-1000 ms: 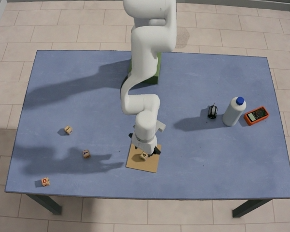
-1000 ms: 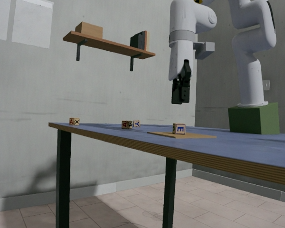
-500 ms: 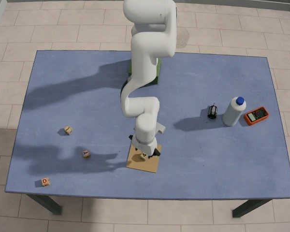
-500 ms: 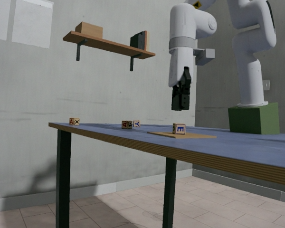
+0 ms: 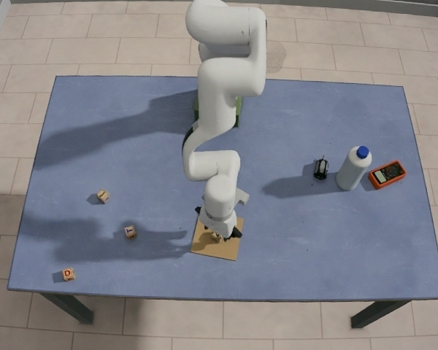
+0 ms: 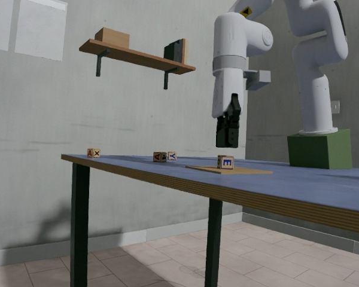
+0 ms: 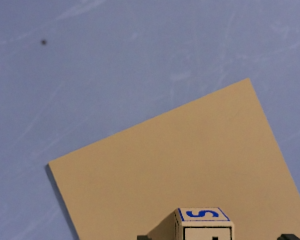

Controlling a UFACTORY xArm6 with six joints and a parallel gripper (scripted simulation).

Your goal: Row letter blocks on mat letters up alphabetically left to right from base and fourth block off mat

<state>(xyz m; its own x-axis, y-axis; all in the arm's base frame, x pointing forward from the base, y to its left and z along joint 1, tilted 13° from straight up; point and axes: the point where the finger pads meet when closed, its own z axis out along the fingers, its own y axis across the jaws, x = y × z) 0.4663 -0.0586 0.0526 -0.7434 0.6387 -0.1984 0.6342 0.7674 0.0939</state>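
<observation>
The tan mat is 10 mm behind my hand and 70 mm below it. Also, from my hand: black object 200 mm behind, 380 mm to the left, 50 mm below; then wooden block 80 mm ahead, 460 mm to the right, 50 mm below; then orange multimeter 150 mm behind, 600 mm to the left, 50 mm below.
</observation>
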